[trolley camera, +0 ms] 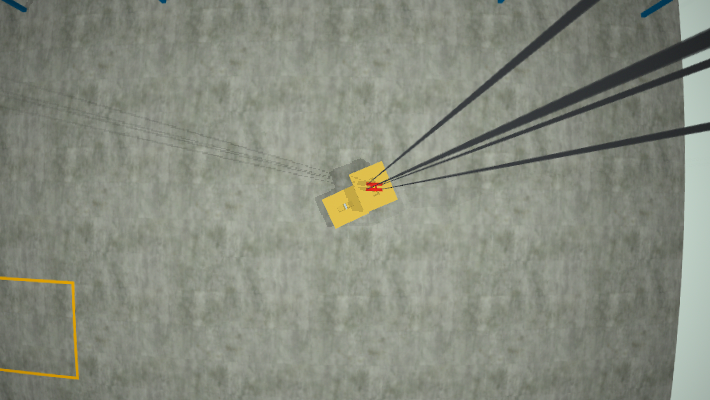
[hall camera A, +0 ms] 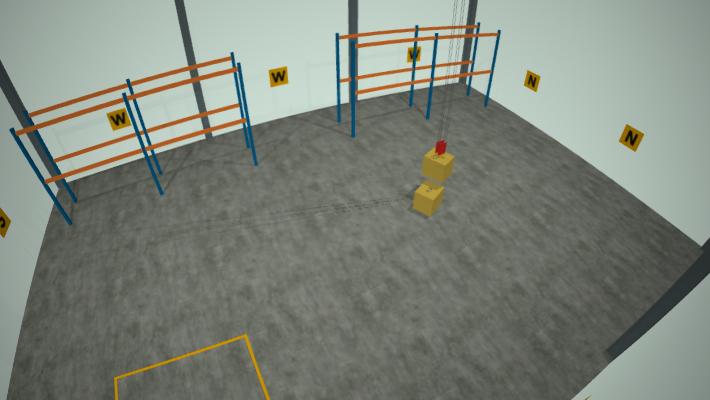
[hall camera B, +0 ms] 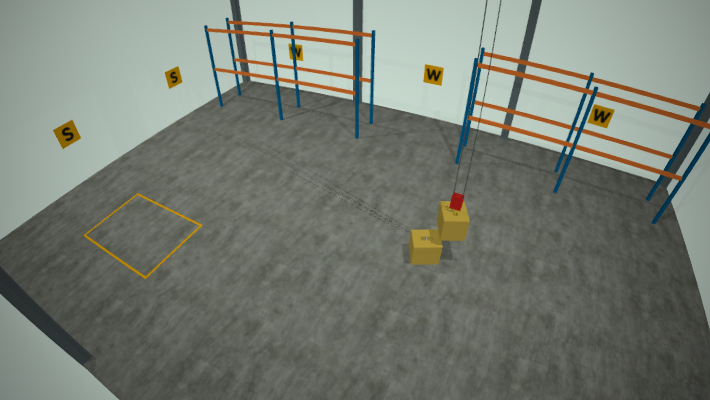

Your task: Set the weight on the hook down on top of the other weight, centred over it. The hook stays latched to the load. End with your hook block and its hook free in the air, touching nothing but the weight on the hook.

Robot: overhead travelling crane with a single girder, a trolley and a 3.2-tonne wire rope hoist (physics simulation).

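My red hook block [hall camera A: 440, 147] [hall camera B: 456, 201] [trolley camera: 374, 187] hangs on its ropes with the hook latched to a yellow box-shaped weight [hall camera A: 438, 169] [hall camera B: 453, 229] [trolley camera: 386, 198]. The hook itself is too small to make out. This weight hangs level in the air. The other yellow weight [hall camera A: 427, 202] [hall camera B: 425, 254] [trolley camera: 333, 210] stands on the floor, lower down. In the trolley camera view the hanging weight is offset to the right and slightly up, overlapping the right part of the lower weight, not centred over it. A gap shows between them in hall camera A.
Two blue and orange racks stand along the W wall, a left one [hall camera A: 249, 125] [hall camera B: 357, 90] and a right one [hall camera A: 353, 90] [hall camera B: 466, 110]. A yellow rectangle [hall camera A: 180, 356] [hall camera B: 111, 215] [trolley camera: 75, 330] is marked on the floor, away from the weights.
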